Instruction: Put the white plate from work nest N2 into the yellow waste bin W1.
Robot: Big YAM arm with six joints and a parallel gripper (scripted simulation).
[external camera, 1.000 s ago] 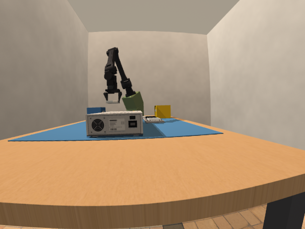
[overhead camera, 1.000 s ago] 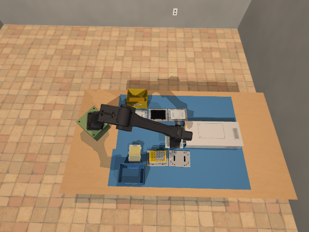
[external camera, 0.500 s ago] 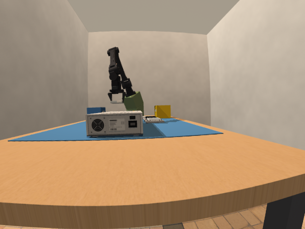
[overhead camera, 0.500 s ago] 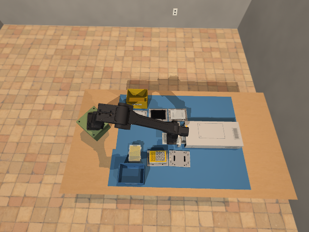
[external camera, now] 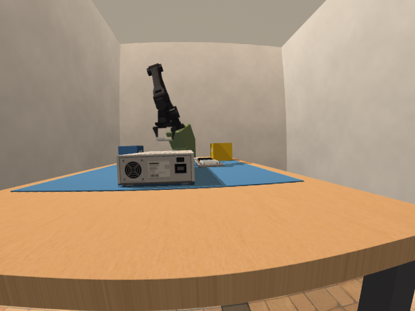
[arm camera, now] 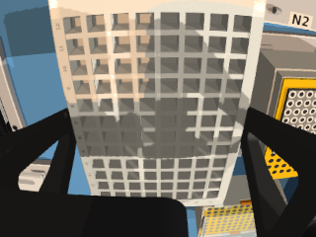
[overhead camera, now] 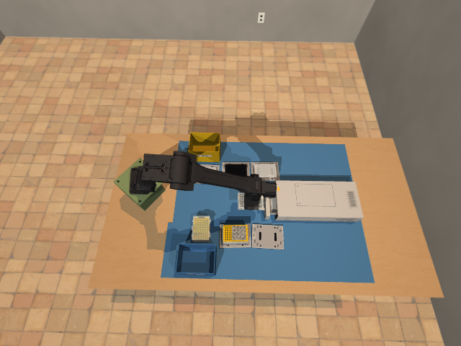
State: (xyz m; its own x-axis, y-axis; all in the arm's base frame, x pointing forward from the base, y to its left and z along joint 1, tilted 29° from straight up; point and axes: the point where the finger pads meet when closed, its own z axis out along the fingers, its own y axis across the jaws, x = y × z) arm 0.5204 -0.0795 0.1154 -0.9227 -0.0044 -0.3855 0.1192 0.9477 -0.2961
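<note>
Right now my hand is 210 mm past the yellow waste bin, 390 mm to the right of it and 110 mm above it. The rest, counted from my hand: black plate (40 mm behind, 240 mm to the left, 130 mm below); white plate (right at my hand); instrument box (290 mm ahead, 10 mm to the left, 110 mm below).
</note>
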